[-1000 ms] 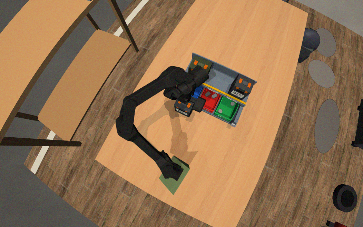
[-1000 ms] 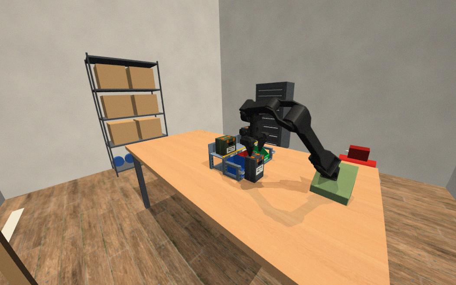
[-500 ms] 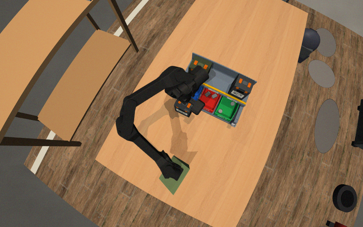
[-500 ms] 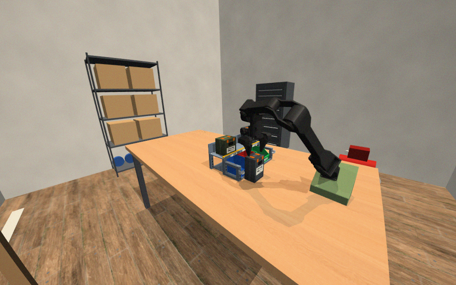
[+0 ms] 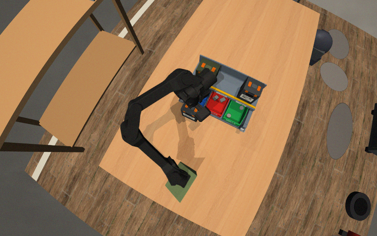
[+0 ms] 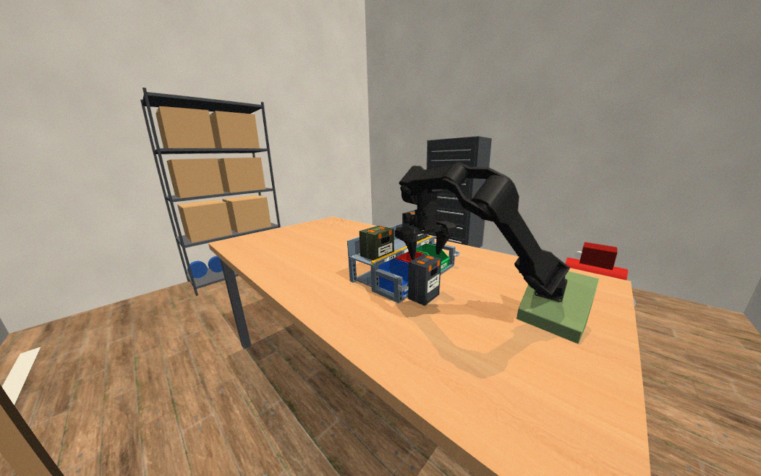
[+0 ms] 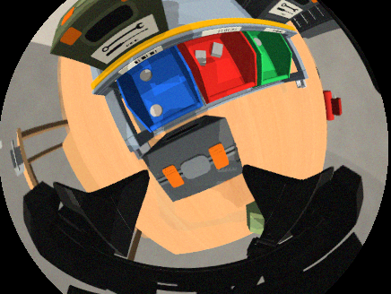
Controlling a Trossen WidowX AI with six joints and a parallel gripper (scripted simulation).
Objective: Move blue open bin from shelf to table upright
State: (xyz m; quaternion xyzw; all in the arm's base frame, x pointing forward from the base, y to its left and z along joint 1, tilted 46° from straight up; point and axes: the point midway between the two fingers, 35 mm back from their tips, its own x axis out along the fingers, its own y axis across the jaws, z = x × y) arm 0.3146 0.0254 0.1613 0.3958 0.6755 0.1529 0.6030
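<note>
Now: the blue open bin 13 cm below my hand, 12 cm ahead of it and 1 cm to the left of it. From my hand the other things lie so: olive case 20 cm ahead, 3 cm below, 2 cm to the left; red bin 13 cm below, 12 cm ahead, 10 cm to the right; green bin 21 cm to the right, 13 cm below, 13 cm ahead.
</note>
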